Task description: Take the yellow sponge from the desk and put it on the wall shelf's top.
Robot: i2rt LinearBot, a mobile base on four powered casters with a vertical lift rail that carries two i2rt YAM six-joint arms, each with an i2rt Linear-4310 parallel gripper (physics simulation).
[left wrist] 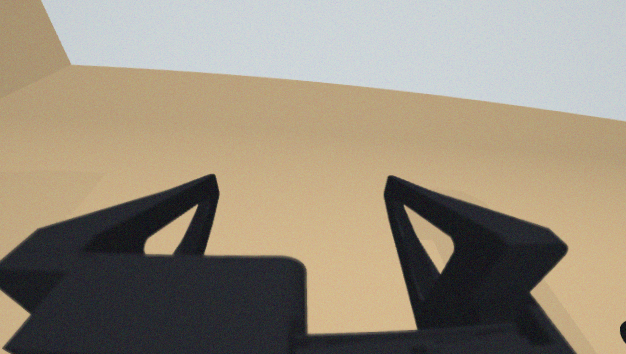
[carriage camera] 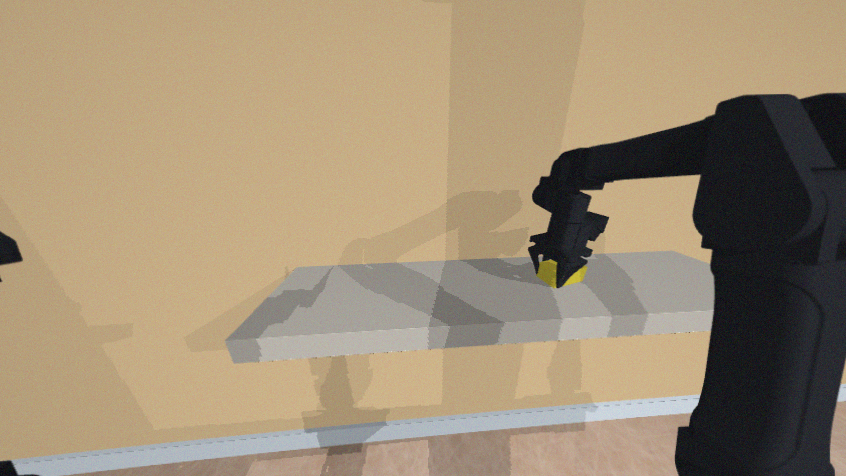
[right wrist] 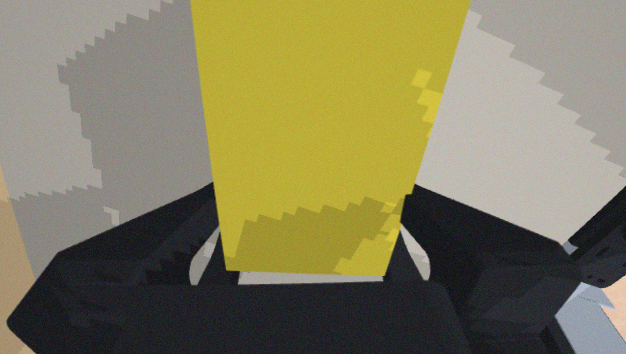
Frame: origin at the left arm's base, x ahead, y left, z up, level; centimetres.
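Seen in the pictures: left gripper, fingertip midpoint: [left wrist: 302, 184]; right gripper, fingertip midpoint: [carriage camera: 548, 281] [right wrist: 308, 178].
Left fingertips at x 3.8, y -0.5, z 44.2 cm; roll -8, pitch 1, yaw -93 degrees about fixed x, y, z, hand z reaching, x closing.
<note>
A point is followed by its place in that frame.
The yellow sponge [carriage camera: 547, 272] @(y -61.5, x 34.9, z 16.6 cm) [right wrist: 320, 115] @(y -67.0, x 36.4, z 17.9 cm) is held between the fingers of my right gripper [carriage camera: 546, 276] @(y -62.6, x 35.4, z 14.0 cm) [right wrist: 308, 178] @(y -62.6, x 35.4, z 14.0 cm), which is shut on it. Sponge and fingertips are over the grey wall shelf [carriage camera: 366, 307] @(y -21.8, x 28.7, z 13.8 cm) [right wrist: 495, 150] @(y -66.4, x 29.3, z 13.8 cm), towards its back and right of its middle in the carriage view. The sponge is at or very near the shelf top; whether its underside touches cannot be told. My left gripper [left wrist: 302, 184] @(y -0.5, x 3.8, z 44.2 cm) is open and empty, facing the tan wall, away from the shelf. The desk does not show in these views.
The tan wall [carriage camera: 236, 118] @(y 5.6, x 47.4, z 49.6 cm) [left wrist: 310, 135] @(y -7.6, x 47.7, z 119.6 cm) rises behind the shelf. The right arm [carriage camera: 763, 331] @(y -59.9, x 4.9, z 27.8 cm) covers the shelf's right end in the carriage view. A pale baseboard [carriage camera: 473, 417] @(y -52.5, x 47.5, z -52.6 cm) and the brownish floor [carriage camera: 638, 444] @(y -113.7, x 40.4, z -61.2 cm) lie below. Arm shadows cross the shelf and wall.
</note>
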